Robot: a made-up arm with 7 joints. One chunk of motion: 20 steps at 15 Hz.
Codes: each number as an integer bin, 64 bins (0 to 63) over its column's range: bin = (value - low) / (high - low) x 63, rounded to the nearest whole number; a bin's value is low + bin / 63 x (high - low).
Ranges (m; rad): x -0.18..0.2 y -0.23..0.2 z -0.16..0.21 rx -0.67..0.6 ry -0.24..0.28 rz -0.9..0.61
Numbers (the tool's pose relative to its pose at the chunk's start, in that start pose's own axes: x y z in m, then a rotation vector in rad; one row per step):
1: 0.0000 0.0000 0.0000 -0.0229 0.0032 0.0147
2: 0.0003 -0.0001 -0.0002 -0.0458 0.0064 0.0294
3: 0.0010 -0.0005 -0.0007 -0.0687 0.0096 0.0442
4: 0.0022 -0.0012 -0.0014 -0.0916 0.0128 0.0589
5: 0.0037 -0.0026 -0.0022 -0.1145 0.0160 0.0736
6: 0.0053 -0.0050 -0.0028 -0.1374 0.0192 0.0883
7: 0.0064 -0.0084 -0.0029 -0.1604 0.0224 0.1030
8: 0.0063 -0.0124 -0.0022 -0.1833 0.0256 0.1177
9: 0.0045 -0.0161 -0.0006 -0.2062 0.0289 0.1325
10: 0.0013 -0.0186 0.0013 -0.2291 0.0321 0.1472
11: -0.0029 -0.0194 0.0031 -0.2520 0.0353 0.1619
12: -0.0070 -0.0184 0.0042 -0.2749 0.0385 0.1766
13: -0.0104 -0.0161 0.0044 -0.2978 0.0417 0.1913
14: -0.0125 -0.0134 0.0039 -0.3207 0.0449 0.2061
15: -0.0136 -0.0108 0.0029 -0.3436 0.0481 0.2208
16: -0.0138 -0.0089 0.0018 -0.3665 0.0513 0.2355
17: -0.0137 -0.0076 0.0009 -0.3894 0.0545 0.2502
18: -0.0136 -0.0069 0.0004 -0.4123 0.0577 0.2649
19: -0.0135 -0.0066 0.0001 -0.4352 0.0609 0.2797
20: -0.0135 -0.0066 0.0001 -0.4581 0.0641 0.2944
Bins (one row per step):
1: 30 34 27 32 29 38
2: 30 34 27 31 30 39
3: 30 34 27 30 30 39
4: 30 34 27 29 31 40
5: 30 33 27 28 31 41
6: 31 33 27 26 31 41
7: 31 32 27 25 32 42
8: 31 32 27 24 32 42
9: 31 31 27 23 33 43
10: 30 31 27 22 33 44
11: 29 31 28 21 33 44
12: 29 31 28 20 34 45
13: 28 31 28 18 34 46
14: 28 32 28 17 35 46
15: 28 32 28 16 35 47
16: 28 32 28 15 35 47
17: 28 33 27 14 36 48
18: 28 33 27 13 36 49
19: 28 33 27 12 36 49
20: 28 33 27 11 37 50

